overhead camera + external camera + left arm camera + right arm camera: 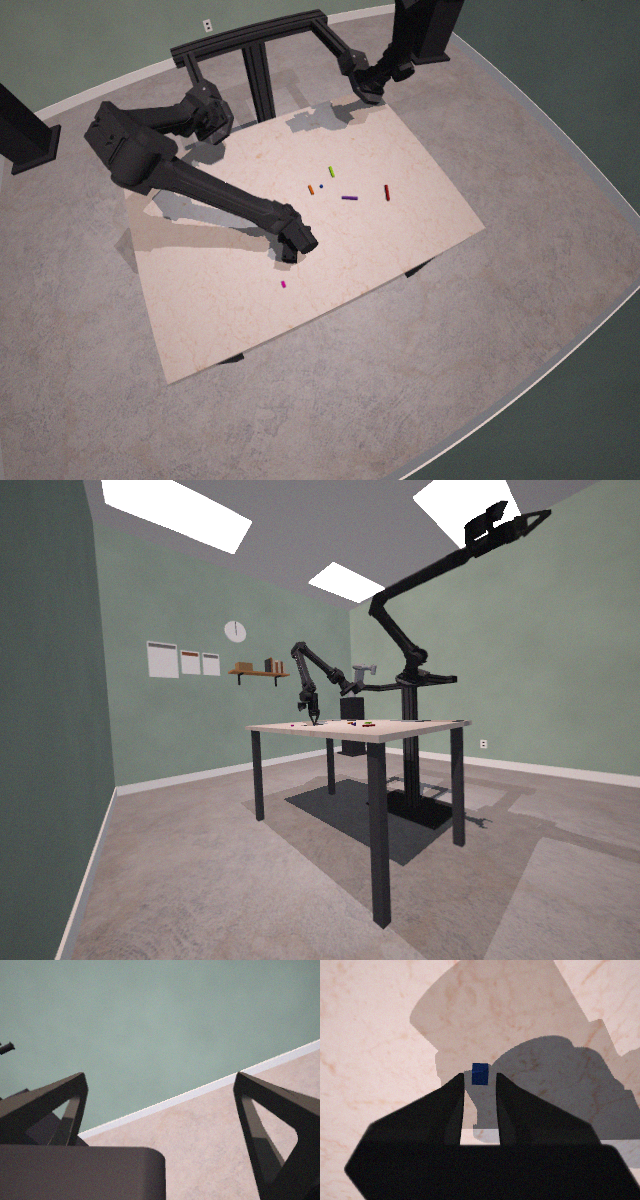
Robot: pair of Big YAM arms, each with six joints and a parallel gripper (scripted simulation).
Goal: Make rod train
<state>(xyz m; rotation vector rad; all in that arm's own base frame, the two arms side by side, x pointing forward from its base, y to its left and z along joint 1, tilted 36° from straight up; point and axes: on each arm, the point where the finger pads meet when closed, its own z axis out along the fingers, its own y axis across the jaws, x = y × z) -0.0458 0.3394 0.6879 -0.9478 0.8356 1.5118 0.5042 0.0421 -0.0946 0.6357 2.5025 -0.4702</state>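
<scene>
My right hand is 120 mm short of the magenta rod, 80 mm to the left of it and 10 mm above it. The rest, counted from my right hand: purple rod 120 mm behind, 260 mm to the left, 10 mm below; then orange rod 200 mm behind, 120 mm to the left, 10 mm below; then lime rod 260 mm behind, 230 mm to the left, 10 mm below.
</scene>
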